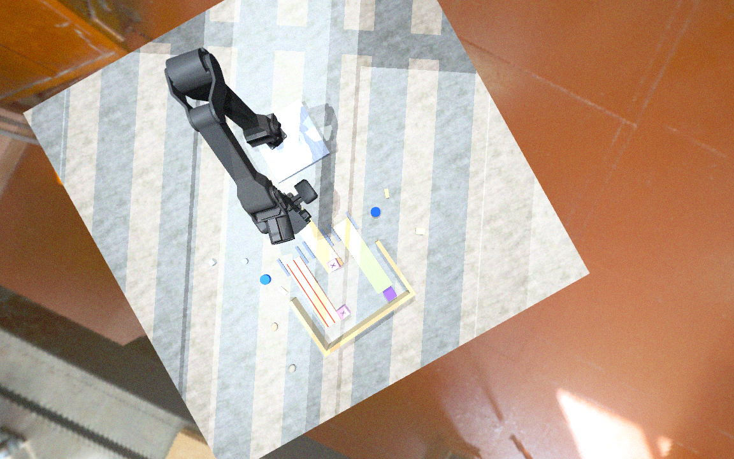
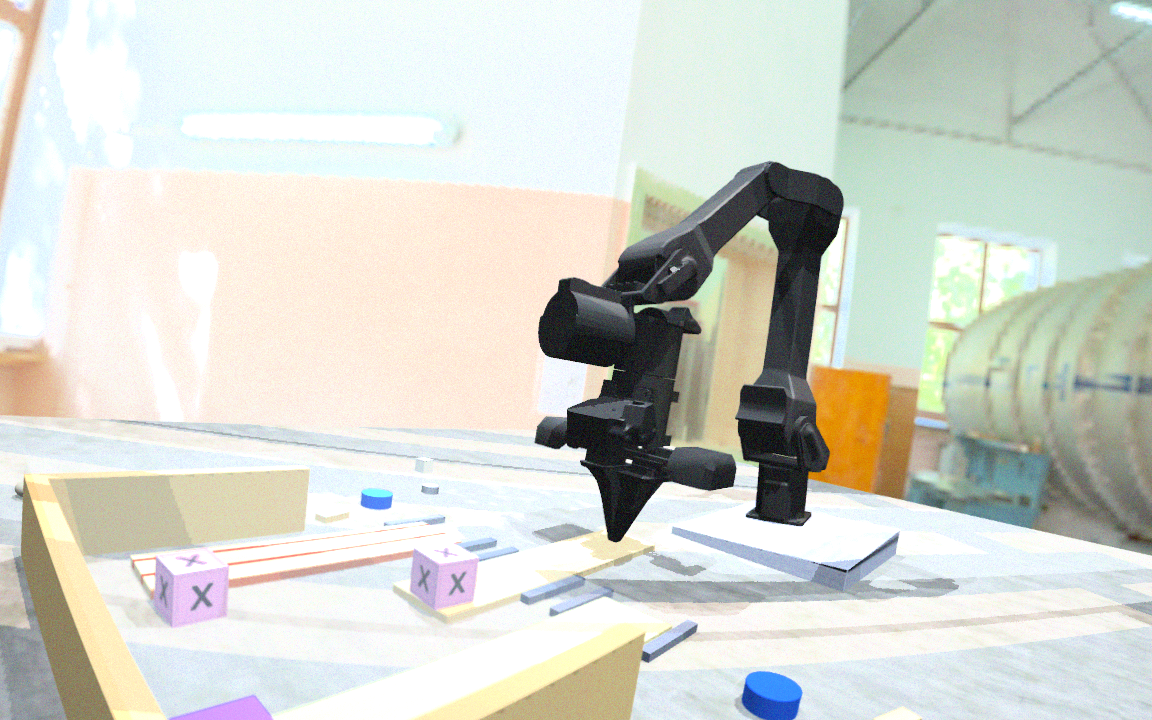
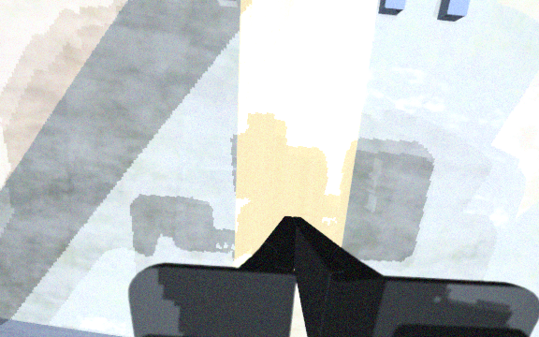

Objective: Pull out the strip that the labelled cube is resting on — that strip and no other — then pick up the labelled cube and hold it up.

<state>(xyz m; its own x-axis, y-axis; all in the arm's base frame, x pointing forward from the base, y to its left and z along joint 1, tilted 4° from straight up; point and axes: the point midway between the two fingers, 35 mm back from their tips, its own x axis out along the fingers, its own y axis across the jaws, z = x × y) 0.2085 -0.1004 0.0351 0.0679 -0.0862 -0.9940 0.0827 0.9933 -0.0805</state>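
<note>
Right now my gripper tip is 10 cm short of the cream strip and 1 cm to the left of it.
</note>
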